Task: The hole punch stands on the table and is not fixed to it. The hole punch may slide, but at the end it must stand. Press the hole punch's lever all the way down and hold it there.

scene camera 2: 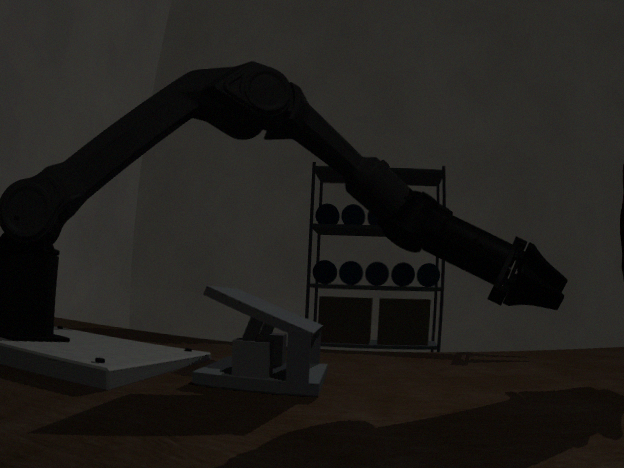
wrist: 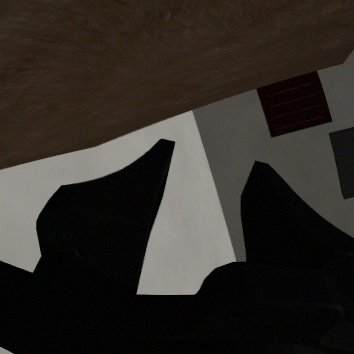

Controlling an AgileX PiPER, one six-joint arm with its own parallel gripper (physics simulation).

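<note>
The grey hole punch (scene camera 2: 252, 358) stands upright on the table (scene camera 2: 428, 372) (wrist: 100, 65) in the scene view. Its lever (scene camera 2: 262, 308) is raised, sloping from a high free end at the left, on the arm base's side, down to the hinge at the right. My gripper (scene camera 2: 563, 292) (wrist: 209, 169) is in the air, well to the right of the hole punch and higher than its lever, tilted downward to the right. Its fingers are partly apart with nothing between them. It does not touch the hole punch. The hole punch does not show in the wrist view.
The white base board (scene camera 2: 151, 355) under the arm lies left of the hole punch, with a narrow gap between them. A shelf rack (scene camera 2: 308, 251) with dark round things stands in the background. The wrist view shows the table's edge and a dark red panel (wrist: 295, 104) beyond it.
</note>
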